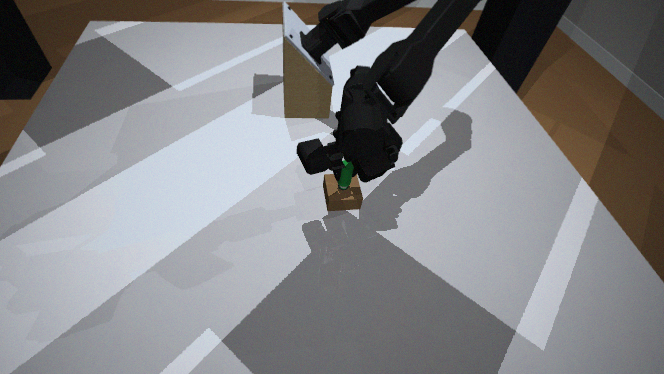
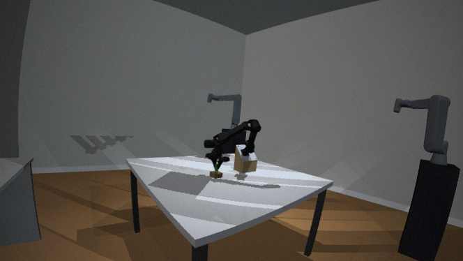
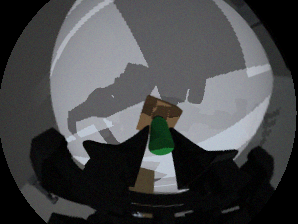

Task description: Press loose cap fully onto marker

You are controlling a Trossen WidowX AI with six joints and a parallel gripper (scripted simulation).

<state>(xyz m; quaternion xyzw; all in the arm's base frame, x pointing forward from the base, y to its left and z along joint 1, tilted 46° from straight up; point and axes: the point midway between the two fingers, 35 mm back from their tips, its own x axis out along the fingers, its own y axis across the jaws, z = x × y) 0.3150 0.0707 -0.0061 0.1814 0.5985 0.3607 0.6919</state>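
Now: the green marker right at my gripper tip. Also, from my gripper tip: brown holder block (5 cm below); then green cap (1 cm above).
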